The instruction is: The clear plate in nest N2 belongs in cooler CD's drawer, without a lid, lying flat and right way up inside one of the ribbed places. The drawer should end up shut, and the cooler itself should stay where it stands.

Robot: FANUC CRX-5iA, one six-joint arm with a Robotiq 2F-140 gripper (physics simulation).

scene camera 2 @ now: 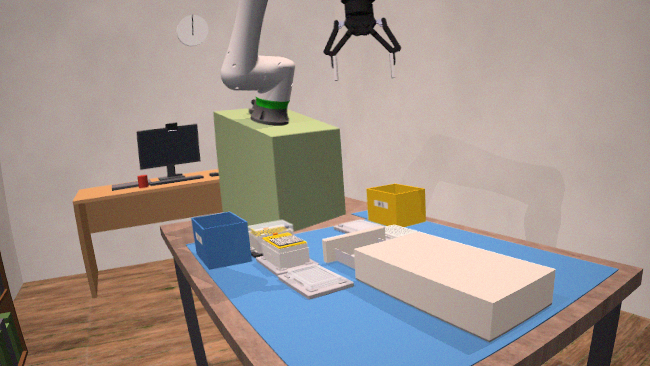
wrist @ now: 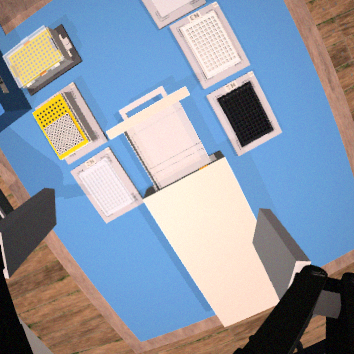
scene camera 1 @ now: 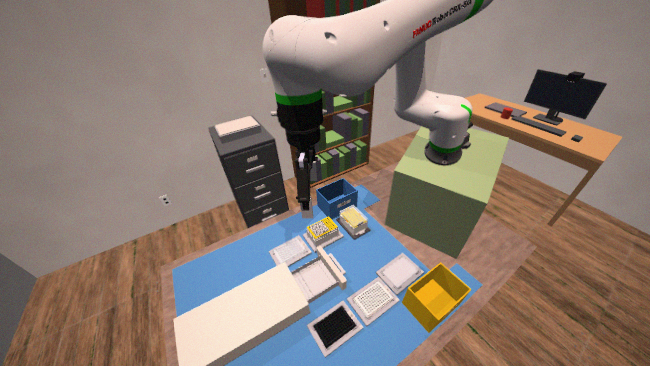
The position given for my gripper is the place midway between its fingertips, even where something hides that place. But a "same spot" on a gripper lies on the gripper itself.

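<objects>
I can see my gripper in scene camera 2 (364, 78). The wrist view shows the gripper as well, and so does scene camera 1; on the gripper, (wrist: 303, 289) and (scene camera 1: 309, 188) are the same spot.
</objects>
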